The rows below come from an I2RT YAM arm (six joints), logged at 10 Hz.
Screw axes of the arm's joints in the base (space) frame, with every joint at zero. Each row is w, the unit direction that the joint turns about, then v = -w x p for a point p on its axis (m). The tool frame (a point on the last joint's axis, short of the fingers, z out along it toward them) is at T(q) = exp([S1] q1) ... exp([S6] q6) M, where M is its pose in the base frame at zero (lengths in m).
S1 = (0, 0, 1, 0.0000, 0.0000, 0.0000)
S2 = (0, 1, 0, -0.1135, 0.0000, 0.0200)
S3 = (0, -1, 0, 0.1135, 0.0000, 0.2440)
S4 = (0, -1, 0, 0.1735, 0.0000, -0.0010)
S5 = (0, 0, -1, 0.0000, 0.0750, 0.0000)
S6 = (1, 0, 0, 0.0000, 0.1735, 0.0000)
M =
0 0 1 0.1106
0 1 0 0.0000
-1 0 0 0.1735
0 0 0 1
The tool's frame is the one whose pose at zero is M.
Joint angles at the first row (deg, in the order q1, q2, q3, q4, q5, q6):
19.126 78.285 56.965 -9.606 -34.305 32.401
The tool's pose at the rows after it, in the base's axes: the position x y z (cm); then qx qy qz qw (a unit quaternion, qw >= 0):
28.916 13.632 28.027 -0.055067 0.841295 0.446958 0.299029
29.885 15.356 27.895 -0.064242 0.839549 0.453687 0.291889
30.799 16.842 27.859 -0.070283 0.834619 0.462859 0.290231
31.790 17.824 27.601 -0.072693 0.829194 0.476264 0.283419
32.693 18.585 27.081 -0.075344 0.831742 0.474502 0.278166
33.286 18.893 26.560 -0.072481 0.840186 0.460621 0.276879
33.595 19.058 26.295 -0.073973 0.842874 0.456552 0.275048
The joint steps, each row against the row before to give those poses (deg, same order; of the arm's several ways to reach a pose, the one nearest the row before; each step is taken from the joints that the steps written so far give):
2.526 3.282 1.339 2.220 0.103 1.648
2.161 3.610 2.720 1.328 0.361 0.853
1.636 3.151 2.431 1.968 0.181 1.141
0.637 2.998 1.994 1.967 -1.101 1.325
0.443 2.818 2.014 0.102 0.082 -0.228
0.124 1.778 1.388 -1.256 1.388 -0.896
0.027 0.948 0.700 -0.435 0.185 -0.516

